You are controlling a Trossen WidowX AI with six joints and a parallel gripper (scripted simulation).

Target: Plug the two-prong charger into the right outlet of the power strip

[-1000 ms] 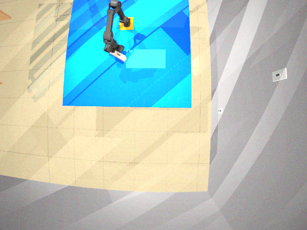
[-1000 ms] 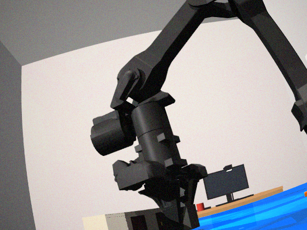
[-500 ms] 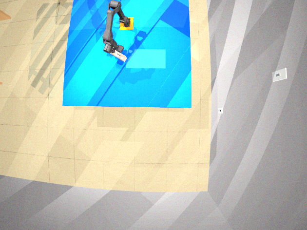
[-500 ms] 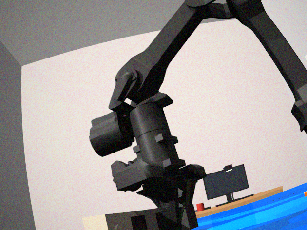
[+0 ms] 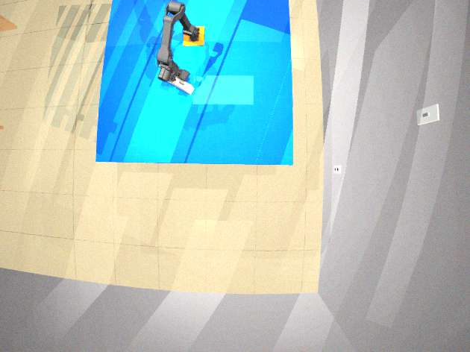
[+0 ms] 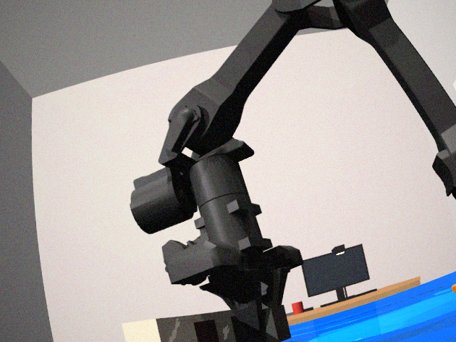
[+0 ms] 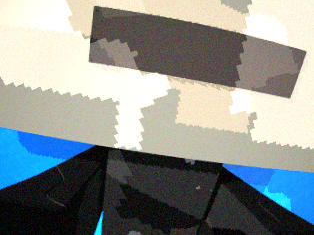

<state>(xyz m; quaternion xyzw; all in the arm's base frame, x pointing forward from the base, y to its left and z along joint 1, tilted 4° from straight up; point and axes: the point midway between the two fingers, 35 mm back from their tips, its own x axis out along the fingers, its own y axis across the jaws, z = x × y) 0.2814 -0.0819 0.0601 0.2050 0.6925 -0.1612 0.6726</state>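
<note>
My gripper tip is now 20 mm short of the dark charger, 10 mm to the left of it and 10 mm below it.
</note>
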